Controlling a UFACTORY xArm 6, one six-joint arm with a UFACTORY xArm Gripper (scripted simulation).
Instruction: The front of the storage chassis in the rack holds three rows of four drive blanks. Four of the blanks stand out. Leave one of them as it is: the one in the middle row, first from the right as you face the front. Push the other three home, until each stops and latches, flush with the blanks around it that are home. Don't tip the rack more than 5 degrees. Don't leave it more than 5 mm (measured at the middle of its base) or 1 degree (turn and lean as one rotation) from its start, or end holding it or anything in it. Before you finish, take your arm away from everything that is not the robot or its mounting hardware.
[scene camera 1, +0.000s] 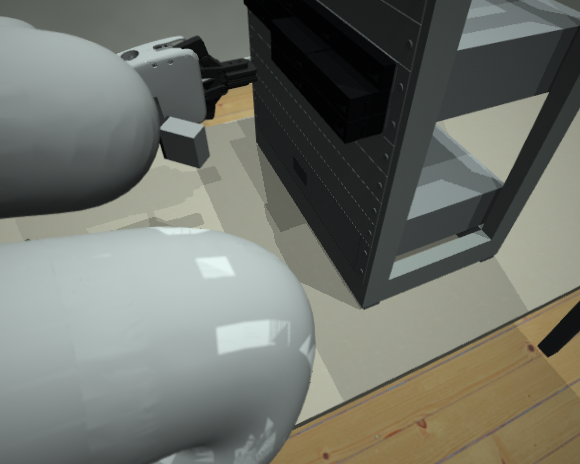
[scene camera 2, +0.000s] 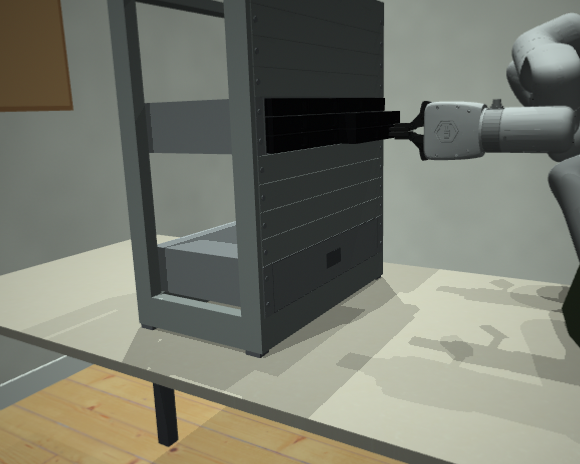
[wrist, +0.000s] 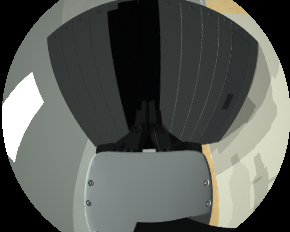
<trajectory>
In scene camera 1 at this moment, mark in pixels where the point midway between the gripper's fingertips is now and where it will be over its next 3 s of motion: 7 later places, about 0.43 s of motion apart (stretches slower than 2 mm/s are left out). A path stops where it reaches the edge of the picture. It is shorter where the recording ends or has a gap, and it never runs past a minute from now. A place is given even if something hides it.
My gripper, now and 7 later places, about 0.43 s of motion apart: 253, 70; 254, 74; 279, 68; 283, 68; 288, 66; 293, 66; 296, 65; 303, 63
</trajectory>
